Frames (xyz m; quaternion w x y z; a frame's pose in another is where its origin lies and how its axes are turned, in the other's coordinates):
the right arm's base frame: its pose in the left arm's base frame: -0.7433 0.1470 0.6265 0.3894 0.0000 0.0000 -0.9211
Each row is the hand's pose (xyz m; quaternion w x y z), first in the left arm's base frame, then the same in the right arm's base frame.
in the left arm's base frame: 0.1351 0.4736 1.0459 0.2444 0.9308 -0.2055 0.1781
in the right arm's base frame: -0.8463 0.4025 0.4194 0.0689 -0.5517 -0.7773 -0.2945
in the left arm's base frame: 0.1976 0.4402 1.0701 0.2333 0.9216 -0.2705 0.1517
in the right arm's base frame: -0.8659 0.4706 0.4436 0.0489 -0.6080 -0.7435 -0.2740
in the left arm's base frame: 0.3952 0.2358 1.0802 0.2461 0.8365 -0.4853 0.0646
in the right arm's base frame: -0.8570 0.7548 0.4537 0.0363 0.7727 0.5815 0.2518
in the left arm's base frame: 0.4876 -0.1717 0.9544 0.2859 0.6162 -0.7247 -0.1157
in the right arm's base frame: -0.6290 1.1050 0.3279 0.2179 0.9074 0.2854 0.2183
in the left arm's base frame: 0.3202 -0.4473 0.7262 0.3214 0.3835 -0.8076 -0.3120
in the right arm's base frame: -0.3147 1.1769 0.0997 0.4125 0.8932 0.0388 0.1745
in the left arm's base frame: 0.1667 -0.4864 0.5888 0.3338 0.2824 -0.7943 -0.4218
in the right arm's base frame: -0.1797 1.0941 -0.0377 0.5185 0.8416 -0.0492 0.1432
